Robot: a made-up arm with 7 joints.
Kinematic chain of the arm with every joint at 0, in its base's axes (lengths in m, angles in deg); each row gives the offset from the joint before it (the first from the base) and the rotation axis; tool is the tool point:
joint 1: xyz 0 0.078 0 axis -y
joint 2: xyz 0 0.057 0 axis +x
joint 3: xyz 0 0 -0.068 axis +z
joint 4: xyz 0 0 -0.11 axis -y
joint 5: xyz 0 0 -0.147 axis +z
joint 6: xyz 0 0 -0.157 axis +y
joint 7: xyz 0 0 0 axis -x
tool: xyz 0 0 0
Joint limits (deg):
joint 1: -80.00..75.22
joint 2: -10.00..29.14
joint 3: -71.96..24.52
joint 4: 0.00..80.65
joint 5: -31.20..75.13
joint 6: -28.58..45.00
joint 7: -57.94..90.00
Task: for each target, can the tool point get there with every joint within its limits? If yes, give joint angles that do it. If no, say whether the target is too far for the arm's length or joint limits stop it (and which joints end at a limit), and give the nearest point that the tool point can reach.
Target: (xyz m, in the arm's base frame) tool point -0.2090 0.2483 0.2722
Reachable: no: joint limits stop it (at a limit: joint 1, joint 2, joint 4) | nearest point -0.4146 0.3697 -0.0731 | short by 0.420 m
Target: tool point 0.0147 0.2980 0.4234
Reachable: no: joint limits stop it (at a limit: joint 1, joint 2, joint 4) | nearest point 0.2032 0.3543 0.2287 | short by 0.277 m
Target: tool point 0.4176 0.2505 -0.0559
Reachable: yes | joints 47.80 20.09 -2.56 51.93 49.79 14.30 29.42
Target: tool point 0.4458 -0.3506 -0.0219
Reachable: no: too far | nearest point 0.3326 -0.1502 -0.0163 | short by 0.230 m
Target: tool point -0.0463 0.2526 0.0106
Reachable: no: joint limits stop it (at a limit: joint 1, joint 2, joint 3, joint 4) | nearest point -0.0885 0.3545 -0.2927 | short by 0.323 m
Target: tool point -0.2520 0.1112 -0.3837
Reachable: yes | joints -52.89 9.30 -31.24 36.33 25.88 -19.46 50.36
